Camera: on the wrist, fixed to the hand. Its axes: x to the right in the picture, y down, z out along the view.
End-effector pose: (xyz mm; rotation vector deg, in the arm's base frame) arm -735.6 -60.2 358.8 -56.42 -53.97 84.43
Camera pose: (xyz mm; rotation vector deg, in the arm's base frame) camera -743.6 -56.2 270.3 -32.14 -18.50 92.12
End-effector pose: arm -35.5 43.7 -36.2 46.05 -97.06 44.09
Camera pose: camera -95.4 108.9 -27.5 67.05 -79.11 80.61
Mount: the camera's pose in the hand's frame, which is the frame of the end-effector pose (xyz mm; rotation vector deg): 12.3 85.0 -23.1 38.22 4.69 2.09
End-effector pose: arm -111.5 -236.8 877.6 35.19 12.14 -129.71
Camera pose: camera -49.1 -295.9 854.6 59.44 -30.65 -129.38
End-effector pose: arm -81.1 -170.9 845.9 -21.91 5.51 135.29
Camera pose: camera -141.8 -229.0 816.8 -8.37 51.78 125.37
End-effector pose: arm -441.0 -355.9 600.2 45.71 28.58 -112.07
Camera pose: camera -363.3 -389.9 573.4 73.84 -8.36 -118.91
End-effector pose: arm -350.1 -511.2 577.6 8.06 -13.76 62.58
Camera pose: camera -417.5 -456.6 558.1 39.35 11.77 67.53
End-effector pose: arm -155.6 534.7 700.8 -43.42 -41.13 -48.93
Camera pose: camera -72.0 548.7 674.0 -7.85 -48.54 -31.67
